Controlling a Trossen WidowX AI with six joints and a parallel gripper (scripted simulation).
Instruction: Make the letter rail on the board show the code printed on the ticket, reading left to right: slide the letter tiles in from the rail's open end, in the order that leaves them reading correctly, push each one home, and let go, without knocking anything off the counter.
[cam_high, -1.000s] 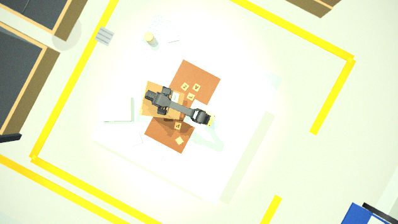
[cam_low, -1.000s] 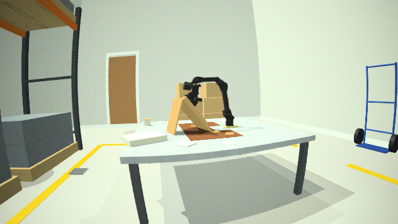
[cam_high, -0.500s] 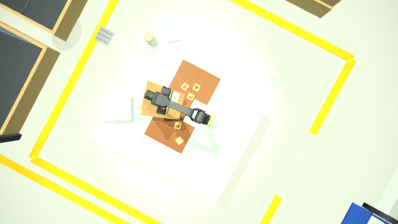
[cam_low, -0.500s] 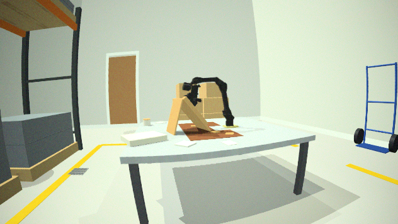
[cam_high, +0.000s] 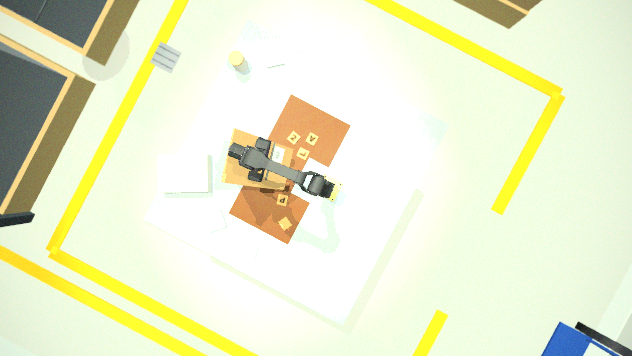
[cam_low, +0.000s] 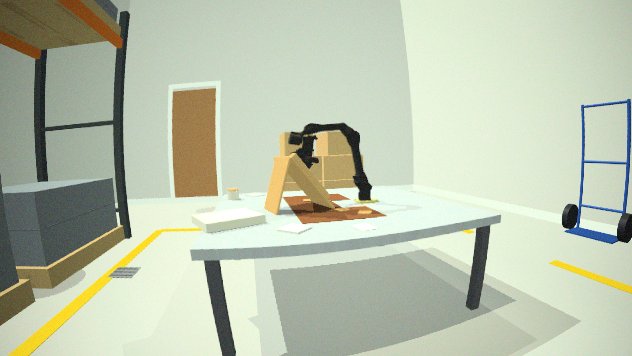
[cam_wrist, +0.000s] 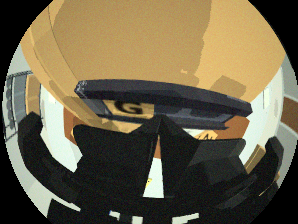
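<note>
My gripper tip is 4 cm to the right of the letter tile and 1 cm above it. The rest, counted from my gripper tip: white ticket 9 cm below, 7 cm to the right, 3 cm behind; small cup 44 cm ahead, 39 cm to the right, 13 cm below; brown mat 17 cm below, 15 cm behind, 4 cm to the right.
</note>
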